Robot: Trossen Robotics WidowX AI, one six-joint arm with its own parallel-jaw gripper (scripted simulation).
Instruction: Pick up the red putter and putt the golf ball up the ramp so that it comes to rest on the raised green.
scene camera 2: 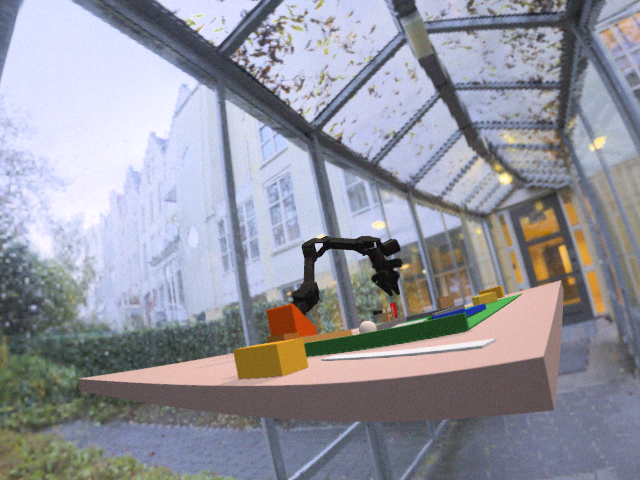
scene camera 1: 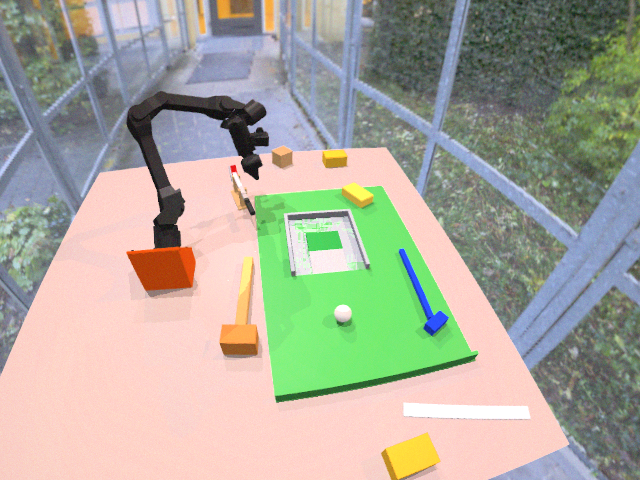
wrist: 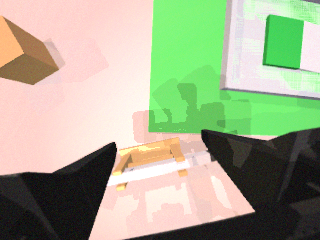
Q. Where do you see a blue putter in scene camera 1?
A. At 434, 322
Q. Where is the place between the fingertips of my gripper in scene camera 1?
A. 254, 172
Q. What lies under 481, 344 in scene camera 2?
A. A white strip.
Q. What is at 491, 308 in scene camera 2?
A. A green mat.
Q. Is my gripper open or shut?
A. Open.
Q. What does my gripper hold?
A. Nothing.
